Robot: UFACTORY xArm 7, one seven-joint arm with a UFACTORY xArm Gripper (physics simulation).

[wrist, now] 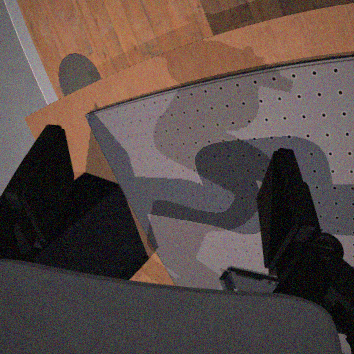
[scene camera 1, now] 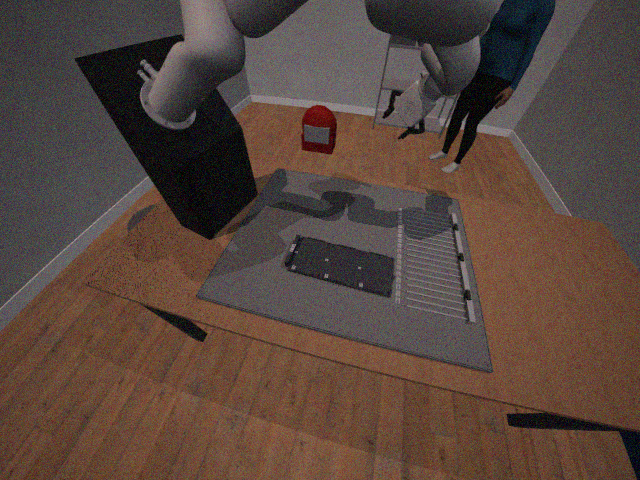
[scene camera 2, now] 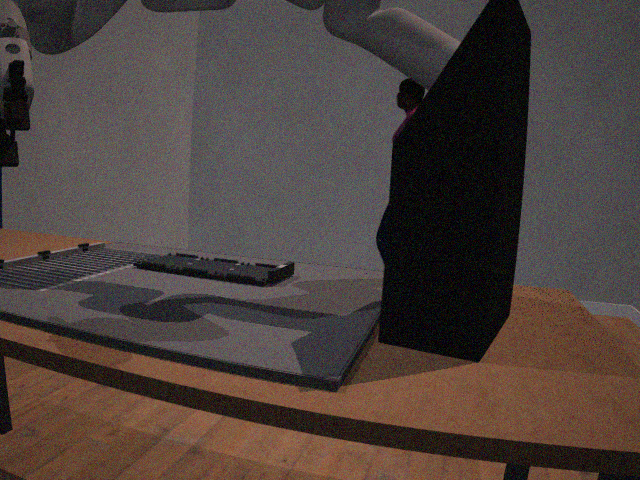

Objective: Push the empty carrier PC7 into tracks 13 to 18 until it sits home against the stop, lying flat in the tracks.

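Frame: origin at the arm's base, x ahead, y left, z up, level; millimetres.
Seen in the pictures: gripper, fingertip midpoint: [wrist: 165, 161] [scene camera 1: 392, 127] [scene camera 2: 12, 148]; arm's base at its link origin: [scene camera 1: 169, 105] [scene camera 2: 473, 85].
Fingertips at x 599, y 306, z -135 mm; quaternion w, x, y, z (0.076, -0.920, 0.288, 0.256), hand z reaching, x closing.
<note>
Offsets run from my fingertips to a thing's middle. "spot": to the spot under its first point. Level surfaces: height alone.
The carrier PC7 {106 mm back, 453 mm right, 225 mm down} [scene camera 1: 341, 266] [scene camera 2: 206, 269], a dark flat frame with small light squares, lies flat on the grey board {239 mm down} [scene camera 1: 330, 315] [scene camera 2: 248, 357] [wrist: 300, 110]. Its right end in scene camera 1 is at the light entry strip {spot: 73 mm ahead, 392 mm right, 238 mm down} [scene camera 1: 398, 258] of the tracks; whether they touch is unclear. The tracks [scene camera 1: 434, 283] [scene camera 2: 77, 266] are parallel light rails, ending at the white stop bar {spot: 273 mm ahead, 430 mm right, 223 mm down} [scene camera 1: 465, 276] with black clips. My gripper [scene camera 1: 392, 125] [scene camera 2: 14, 146] [wrist: 165, 161] is open and empty, high above the board. A dark raised piece {spot: 201 mm back, 397 mm right, 229 mm down} [wrist: 250, 281], perhaps the carrier's end, shows beside the right finger in the wrist view.
The tall black pedestal [scene camera 1: 206, 175] [scene camera 2: 454, 206] [wrist: 100, 235] carries the arm's base and stands beside the board. The wooden table edge [scene camera 2: 310, 410] runs along the board's side. A red box [scene camera 1: 318, 111] and a person [scene camera 1: 491, 67] are in the background.
</note>
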